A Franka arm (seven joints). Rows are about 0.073 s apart.
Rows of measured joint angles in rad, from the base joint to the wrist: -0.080, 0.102, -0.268, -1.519, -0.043, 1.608, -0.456; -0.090, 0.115, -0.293, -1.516, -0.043, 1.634, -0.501; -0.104, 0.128, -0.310, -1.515, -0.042, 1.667, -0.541; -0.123, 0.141, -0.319, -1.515, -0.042, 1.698, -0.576; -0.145, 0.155, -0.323, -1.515, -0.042, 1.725, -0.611; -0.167, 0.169, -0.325, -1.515, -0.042, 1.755, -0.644; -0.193, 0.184, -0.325, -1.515, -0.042, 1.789, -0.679; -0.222, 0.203, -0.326, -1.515, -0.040, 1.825, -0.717; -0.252, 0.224, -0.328, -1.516, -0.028, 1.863, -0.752; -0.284, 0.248, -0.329, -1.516, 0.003, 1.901, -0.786; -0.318, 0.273, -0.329, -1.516, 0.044, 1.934, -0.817; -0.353, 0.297, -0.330, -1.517, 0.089, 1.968, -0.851; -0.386, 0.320, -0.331, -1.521, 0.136, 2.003, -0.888; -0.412, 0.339, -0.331, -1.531, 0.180, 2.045, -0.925; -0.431, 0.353, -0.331, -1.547, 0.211, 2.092, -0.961; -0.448, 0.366, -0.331, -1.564, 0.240, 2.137, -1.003; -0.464, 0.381, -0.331, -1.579, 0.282, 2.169, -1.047; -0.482, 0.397, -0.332, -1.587, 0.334, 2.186, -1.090
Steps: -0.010, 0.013, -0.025, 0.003, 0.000, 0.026, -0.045; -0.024, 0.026, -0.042, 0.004, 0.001, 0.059, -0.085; -0.043, 0.039, -0.051, 0.004, 0.001, 0.090, -0.120; -0.065, 0.053, -0.055, 0.004, 0.001, 0.117, -0.155; -0.087, 0.067, -0.057, 0.004, 0.001, 0.147, -0.188; -0.113, 0.082, -0.057, 0.004, 0.001, 0.181, -0.223; -0.142, 0.101, -0.058, 0.004, 0.003, 0.217, -0.261; -0.172, 0.122, -0.060, 0.003, 0.015, 0.255, -0.296; -0.204, 0.146, -0.061, 0.003, 0.046, 0.293, -0.330; -0.238, 0.171, -0.061, 0.003, 0.087, 0.326, -0.361; -0.273, 0.195, -0.062, 0.002, 0.132, 0.360, -0.395; -0.306, 0.218, -0.063, -0.002, 0.179, 0.395, -0.432; -0.332, 0.237, -0.063, -0.012, 0.223, 0.437, -0.469; -0.351, 0.251, -0.063, -0.028, 0.254, 0.484, -0.505; -0.368, 0.264, -0.063, -0.045, 0.283, 0.529, -0.547; -0.384, 0.279, -0.063, -0.060, 0.325, 0.561, -0.591; -0.402, 0.295, -0.064, -0.068, 0.377, 0.578, -0.634
